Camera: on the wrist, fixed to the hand. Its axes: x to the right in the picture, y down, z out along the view.
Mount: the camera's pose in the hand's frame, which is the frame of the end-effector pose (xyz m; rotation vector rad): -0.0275 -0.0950 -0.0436 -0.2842 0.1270 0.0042
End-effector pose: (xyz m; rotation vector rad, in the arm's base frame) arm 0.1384 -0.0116 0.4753 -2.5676 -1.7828 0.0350
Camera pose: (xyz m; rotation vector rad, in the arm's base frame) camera 0.0410 -0.0042 0.5216 2.4467 1.6907 0.3653
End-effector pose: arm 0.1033 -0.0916 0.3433 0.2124 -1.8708 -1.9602
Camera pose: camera 0.1267 -0.1200 0.2417 0.2405 -1.4929 -2.1277
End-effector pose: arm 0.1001 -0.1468 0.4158 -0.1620 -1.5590 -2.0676
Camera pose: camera 0.0870 -0.1599 0.3093 -0.1338 -1.1853 -2.2419
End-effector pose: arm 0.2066 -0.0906 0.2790 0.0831 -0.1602 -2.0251
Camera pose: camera 0.1402 -0.0278 0.2213 0.0317 0.2073 -2.0115
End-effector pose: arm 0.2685 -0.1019 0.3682 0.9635 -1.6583 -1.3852
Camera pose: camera 0.3271 -0.1076 0.2775 0.8625 -1.3267 -1.4774
